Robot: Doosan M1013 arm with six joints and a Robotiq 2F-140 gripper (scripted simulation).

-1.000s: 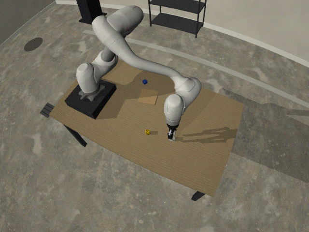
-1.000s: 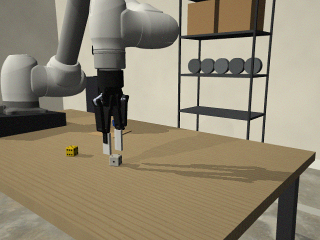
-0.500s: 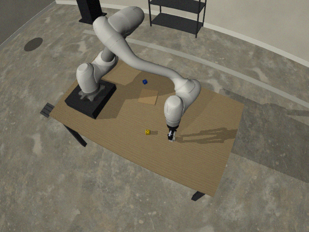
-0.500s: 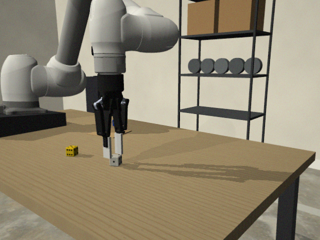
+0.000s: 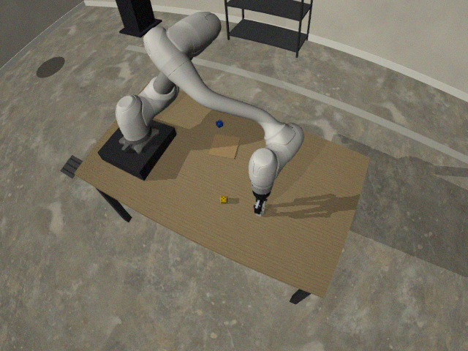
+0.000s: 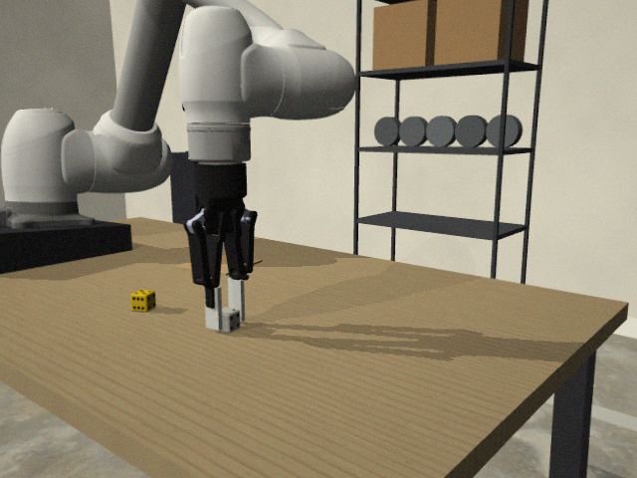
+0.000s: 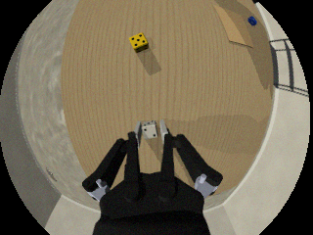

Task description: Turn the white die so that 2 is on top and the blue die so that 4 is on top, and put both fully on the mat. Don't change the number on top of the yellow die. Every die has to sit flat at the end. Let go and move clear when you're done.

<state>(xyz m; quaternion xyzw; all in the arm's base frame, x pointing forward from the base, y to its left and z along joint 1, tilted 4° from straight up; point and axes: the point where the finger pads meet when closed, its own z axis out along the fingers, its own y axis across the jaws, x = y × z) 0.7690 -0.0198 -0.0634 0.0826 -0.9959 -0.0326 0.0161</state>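
My gripper is now 1 cm short of the white die and 2 cm above it. The rest, counted from my hand: blue die: 45 cm behind, 35 cm to the left, 2 cm below; mat: 35 cm behind, 24 cm to the left, 4 cm below; yellow die: 18 cm behind, 4 cm to the right, 2 cm below.
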